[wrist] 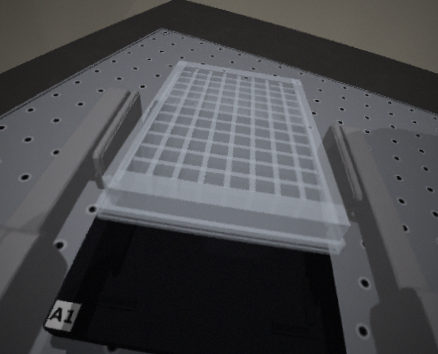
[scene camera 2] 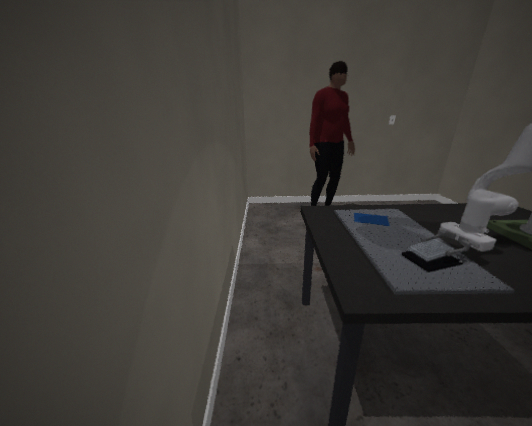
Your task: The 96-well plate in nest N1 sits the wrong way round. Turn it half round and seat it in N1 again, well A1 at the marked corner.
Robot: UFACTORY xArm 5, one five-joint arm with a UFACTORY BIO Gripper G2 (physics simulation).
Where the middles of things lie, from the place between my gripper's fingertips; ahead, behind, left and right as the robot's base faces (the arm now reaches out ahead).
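So you can picture it, there's the black nest [wrist: 188, 286], and my hand is 5 cm above it. The clear 96-well plate [wrist: 219, 152] is 1 cm ahead of my hand and 1 cm below it.
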